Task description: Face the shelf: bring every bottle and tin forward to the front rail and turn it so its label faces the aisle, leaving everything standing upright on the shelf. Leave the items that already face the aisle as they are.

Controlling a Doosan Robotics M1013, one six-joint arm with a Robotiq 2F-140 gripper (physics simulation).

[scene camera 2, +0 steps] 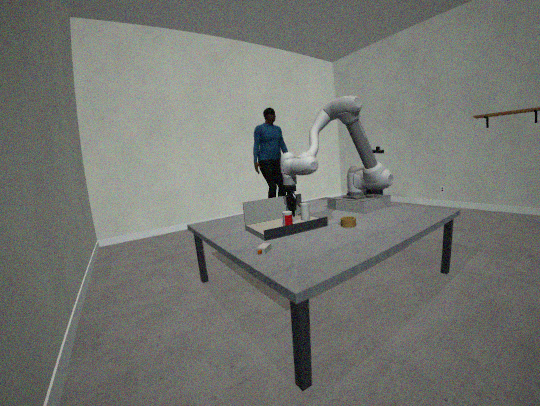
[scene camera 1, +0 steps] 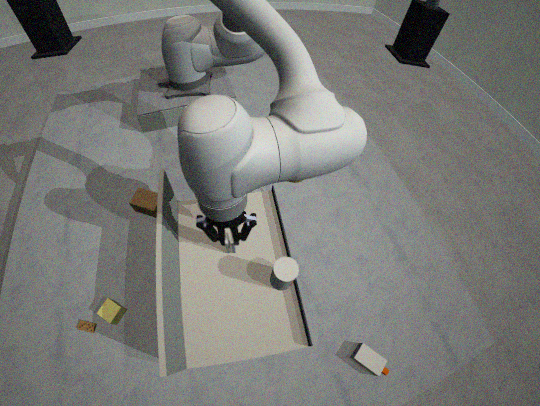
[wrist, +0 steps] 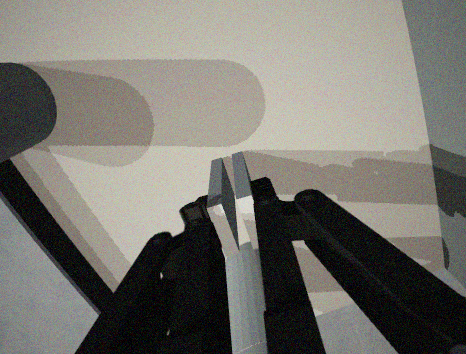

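Pixels of known places: gripper, between the fingertips: (scene camera 2: pixel 293 220) (scene camera 1: pixel 231 247) (wrist: pixel 233 174); arm's base, origin of its link: (scene camera 2: pixel 357 197) (scene camera 1: pixel 189 85).
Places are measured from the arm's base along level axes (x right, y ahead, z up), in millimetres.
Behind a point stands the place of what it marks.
A tin (scene camera 1: pixel 285 270) {x -285, y 800, z 43 mm} (scene camera 2: pixel 287 218) {x -314, y 808, z 9 mm} (wrist: pixel 22 107) {x -260, y 791, z -21 mm} with a white top stands upright by the front rail (scene camera 1: pixel 295 280) (scene camera 2: pixel 295 227) {x -319, y 762, z -53 mm} (wrist: pixel 47 237) {x -310, y 703, z -38 mm}; its red label faces scene camera 2. A pale, slim bottle (scene camera 2: pixel 305 212) {x -198, y 621, z -2 mm} stands upright further along the shelf (scene camera 1: pixel 230 325) {x -152, y 901, z -56 mm}. In the wrist view, part of a pale cylinder (wrist: pixel 246 305) {x -178, y 638, z 8 mm} shows between the black finger links, behind the pads. My gripper (scene camera 1: pixel 229 247) {x -164, y 700, z -52 mm} (scene camera 2: pixel 293 214) {x -164, y 700, z -52 mm} (wrist: pixel 233 174) {x -164, y 700, z -52 mm} points down low over the shelf, its pads almost together with nothing gripped, beside the bottle. The arm and gripper hide the bottle in scene camera 1.
A tall back panel (scene camera 1: pixel 160 280) {x -27, y 822, z 99 mm} (scene camera 2: pixel 255 212) {x -39, y 916, z 19 mm} bounds the shelf. Right of the rail lies a white carton (scene camera 1: pixel 370 358) {x -489, y 1026, z -63 mm} (scene camera 2: pixel 265 247) {x -517, y 1030, z -65 mm} with an orange cap. A round ochre container (scene camera 2: pixel 348 222) {x -422, y 445, z -58 mm} is on the table. Behind the panel are brown (scene camera 1: pixel 144 201) {x 96, y 544, z -41 mm}, yellow (scene camera 1: pixel 111 310) {x 151, y 858, z -53 mm} and small orange (scene camera 1: pixel 86 326) {x 233, y 896, z -83 mm} blocks. A person (scene camera 2: pixel 270 145) stands beyond.
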